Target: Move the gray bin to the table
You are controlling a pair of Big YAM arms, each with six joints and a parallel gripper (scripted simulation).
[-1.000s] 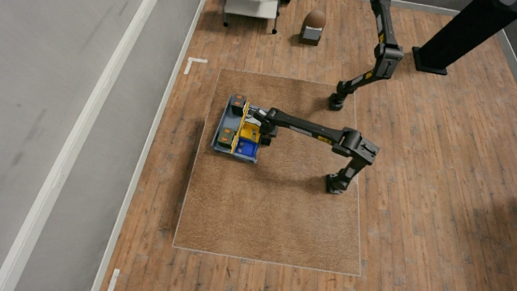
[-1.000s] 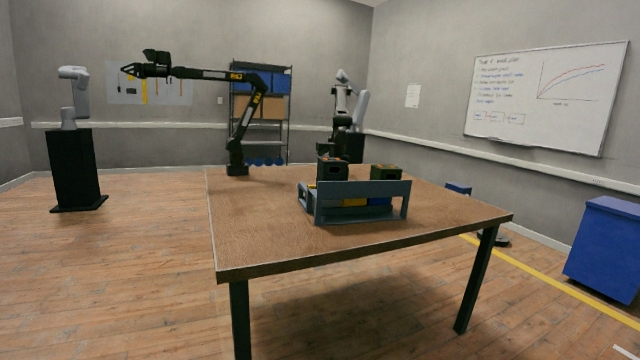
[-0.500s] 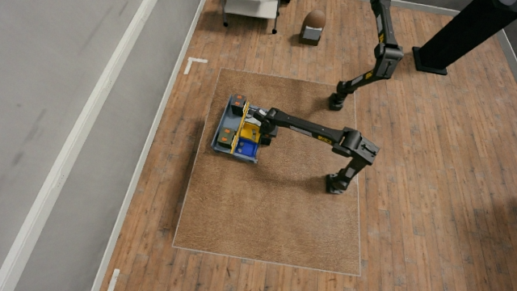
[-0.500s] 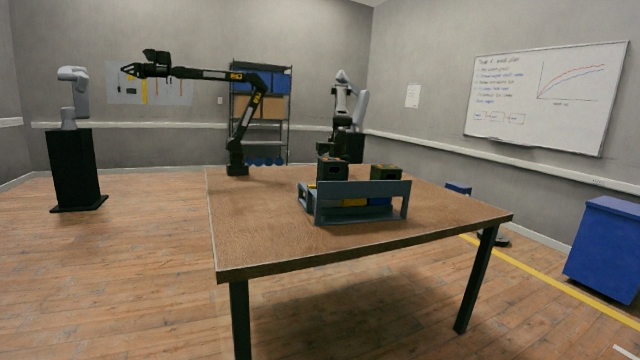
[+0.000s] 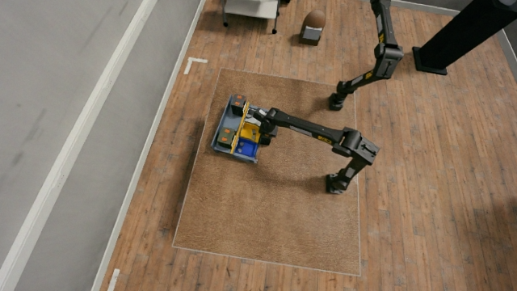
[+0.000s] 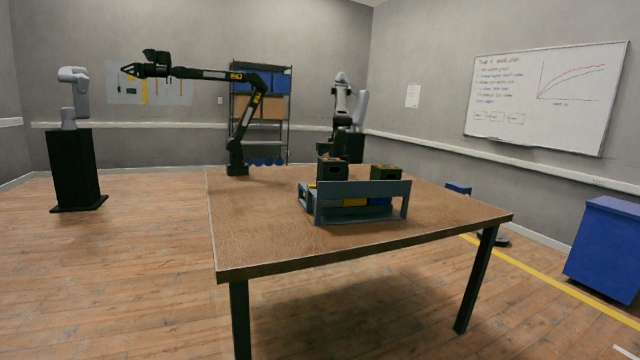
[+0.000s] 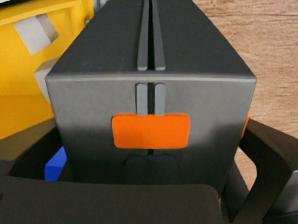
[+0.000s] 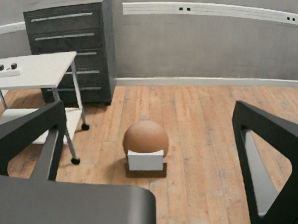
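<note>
The yellow bin is 13 cm ahead of my left hand, 1 cm to the right of it and 7 cm below it. Also, from my left hand: gray open bin 12 cm ahead, 13 cm to the right, 7 cm below; then blue-gray shelf 16 cm ahead, 2 cm to the right, 4 cm below; then blue bin 14 cm ahead, 10 cm to the left, 7 cm below.
</note>
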